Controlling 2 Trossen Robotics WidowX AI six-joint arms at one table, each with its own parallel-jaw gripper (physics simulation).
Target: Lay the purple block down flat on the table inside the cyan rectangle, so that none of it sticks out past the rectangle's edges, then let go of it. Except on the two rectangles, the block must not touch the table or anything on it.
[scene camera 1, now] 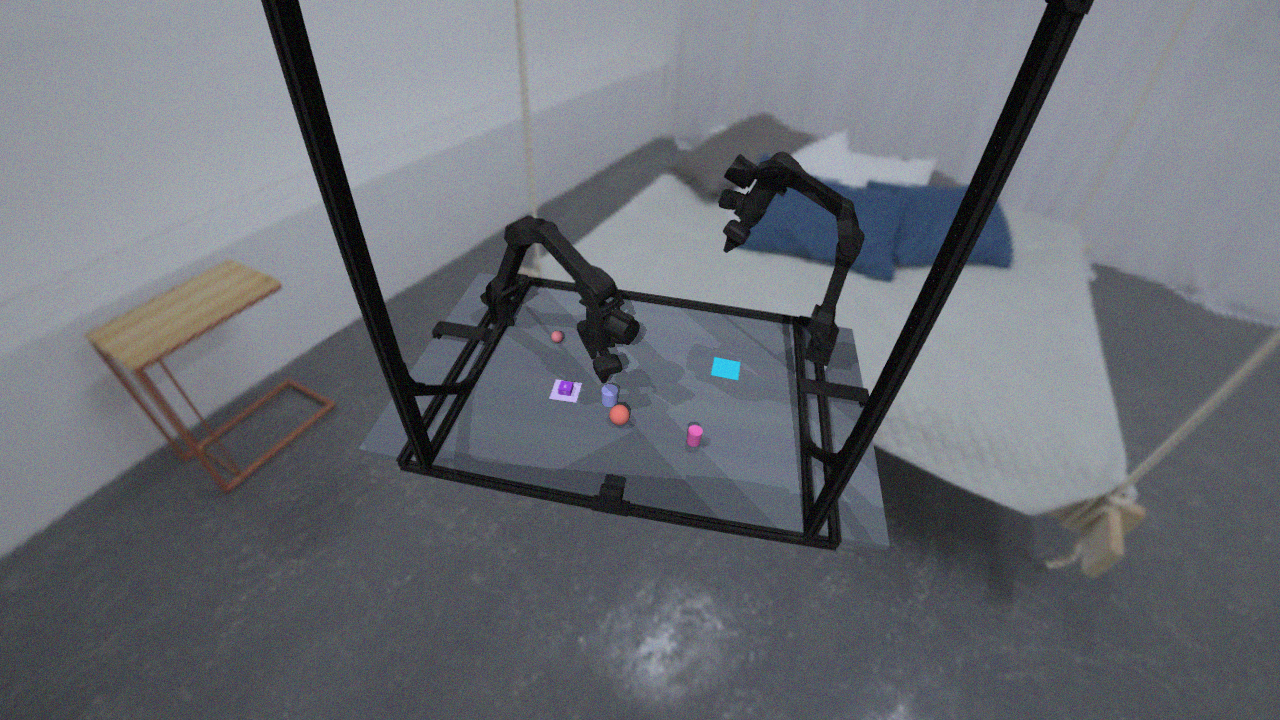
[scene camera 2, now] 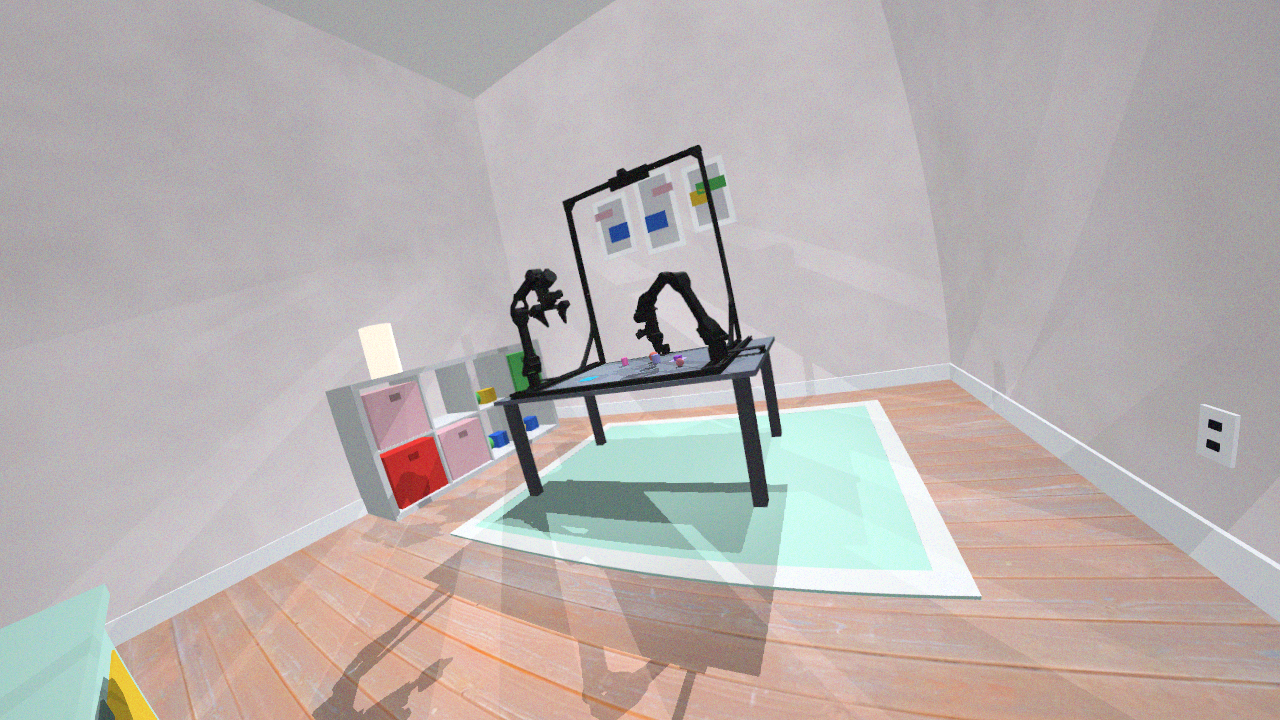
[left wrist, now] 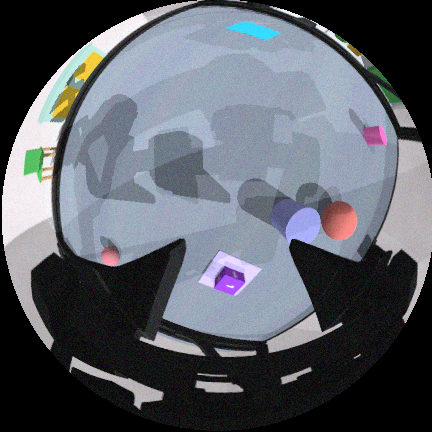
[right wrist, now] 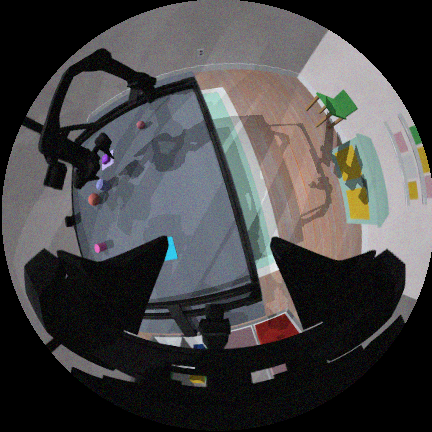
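Pixels of known places: left gripper, fingertip midpoint: (scene camera 2: 658, 353) (left wrist: 239, 244) (right wrist: 105, 167); right gripper, fingertip midpoint: (scene camera 1: 730, 244) (scene camera 2: 557, 325) (right wrist: 220, 241); left arm's base, link origin: (scene camera 1: 500, 315) (scene camera 2: 719, 357) (right wrist: 150, 94); right arm's base, link origin: (scene camera 1: 818, 355) (scene camera 2: 535, 386) (right wrist: 214, 310).
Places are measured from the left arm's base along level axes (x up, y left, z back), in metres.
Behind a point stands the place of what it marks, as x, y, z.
Observation:
The purple block (scene camera 1: 565, 387) @(0.000, -0.341, -0.103) (left wrist: 230, 281) @(0.000, -0.337, -0.114) (right wrist: 105, 159) @(0.000, -0.334, -0.120) is a small piece sitting on the lavender rectangle (scene camera 1: 554, 394) @(-0.018, -0.339, -0.074) (left wrist: 219, 257) @(-0.018, -0.322, -0.141). The cyan rectangle (scene camera 1: 725, 368) @(-0.018, -0.389, -0.545) (scene camera 2: 588, 379) @(-0.019, -0.374, -0.545) (left wrist: 253, 30) (right wrist: 171, 250) @(-0.018, -0.374, -0.567) lies bare, well to the right of the block in scene camera 1; the right finger partly hides it in the right wrist view. My left gripper (scene camera 1: 597, 367) @(0.033, -0.340, -0.193) (left wrist: 239, 244) @(0.033, -0.340, -0.193) is open and empty above the table near the blue-violet cylinder; in its wrist view the block appears between the fingers, below their tips. My right gripper (scene camera 1: 725, 225) @(0.263, -0.209, -0.605) (scene camera 2: 554, 321) @(0.263, -0.209, -0.605) (right wrist: 220, 241) @(0.263, -0.209, -0.605) is open and empty, high up.
The blue-violet cylinder (scene camera 1: 609, 395) @(0.022, -0.422, -0.194) (left wrist: 303, 224) @(0.022, -0.403, -0.205) stands right of the block in scene camera 1, close to the orange-red ball (scene camera 1: 619, 414) @(0.025, -0.491, -0.196) (left wrist: 339, 220) @(0.021, -0.457, -0.207). A magenta cylinder (scene camera 1: 694, 436) @(0.020, -0.606, -0.341) (left wrist: 375, 135) @(0.010, -0.576, -0.344) and a small pink ball (scene camera 1: 557, 336) @(0.009, -0.151, -0.133) (left wrist: 110, 256) @(0.006, -0.152, -0.141) are farther off.

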